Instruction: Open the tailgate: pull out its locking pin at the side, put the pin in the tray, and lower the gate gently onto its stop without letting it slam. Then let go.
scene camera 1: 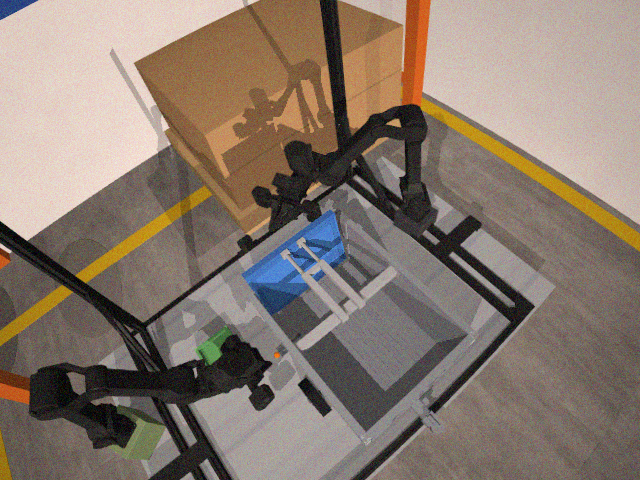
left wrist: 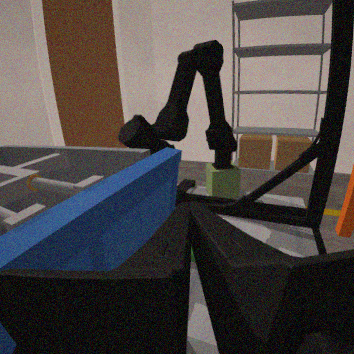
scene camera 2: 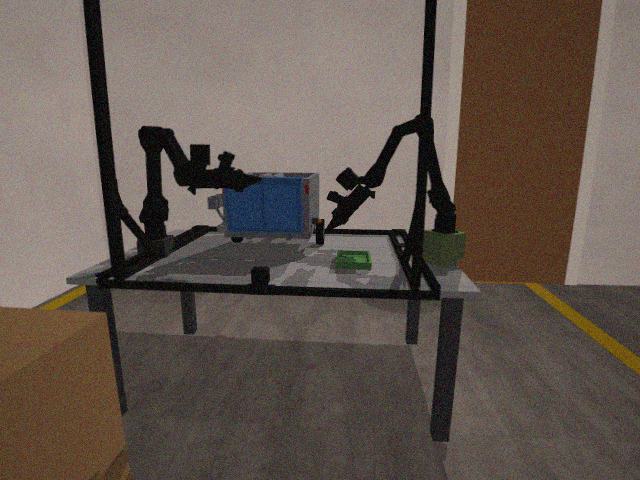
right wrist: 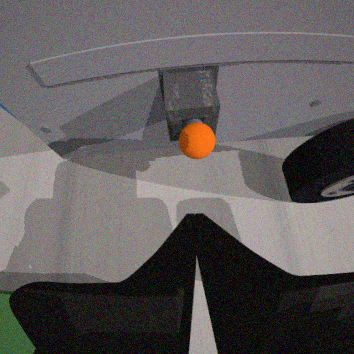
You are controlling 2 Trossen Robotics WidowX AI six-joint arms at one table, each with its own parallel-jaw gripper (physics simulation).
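Seen in the pictures: left gripper, fingertip midpoint: (scene camera 1: 270, 230) (left wrist: 187, 210) (scene camera 2: 261, 178); right gripper, fingertip midpoint: (scene camera 1: 271, 363) (scene camera 2: 326, 230) (right wrist: 194, 221); left arm's base, origin of the base link: (scene camera 1: 416, 211) (scene camera 2: 155, 237); right arm's base, origin of the base link: (scene camera 1: 121, 430) (left wrist: 222, 165) (scene camera 2: 444, 231).
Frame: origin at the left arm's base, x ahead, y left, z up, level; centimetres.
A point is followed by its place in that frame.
Note:
The blue tailgate (scene camera 1: 330, 223) @(x 29.8, y -6.4, z 20.4 cm) (scene camera 2: 266, 206) @(x 42.2, y -8.4, z 12.7 cm) (left wrist: 135, 215) @(x 45.6, y -9.7, z 18.9 cm) stands upright at the end of the grey truck bed. The pin's orange knob (scene camera 1: 276, 354) @(x 60.6, y 2.8, z 6.2 cm) (right wrist: 197, 141) @(x 61.0, y 2.6, z 6.2 cm) sticks out of a dark bracket (right wrist: 192, 92) @(x 59.0, y 2.9, z 6.7 cm) on the truck's side; its shaft is mostly hidden. The green tray (scene camera 1: 209, 352) @(x 74.1, y -16.4, z -5.4 cm) (scene camera 2: 353, 266) @(x 71.0, y -19.2, z -5.4 cm) lies on the table beside the truck, partly behind the right arm in scene camera 1. My left gripper (scene camera 2: 260, 179) @(x 41.7, y -15.2, z 22.4 cm) (left wrist: 187, 210) @(x 41.7, y -15.2, z 22.4 cm) is shut and empty at the gate's outer face, near its top; contact is unclear. My right gripper (scene camera 2: 328, 229) @(x 63.2, y 2.1, z 2.3 cm) (right wrist: 194, 221) @(x 63.2, y 2.1, z 2.3 cm) is shut and empty, short of the knob and apart from it.
Pale beams and two rods (scene camera 1: 323, 295) @(x 45.2, y 6.7, z 22.5 cm) lie across the truck bed toward the gate. A black wheel (right wrist: 300, 170) @(x 60.8, y 10.3, z -0.1 cm) is right of the bracket in the right wrist view. Black frame rails (scene camera 2: 310, 292) @(x 57.1, y -37.4, z -7.4 cm) edge the table. Large cardboard boxes (scene camera 1: 279, 31) stand beyond the table.

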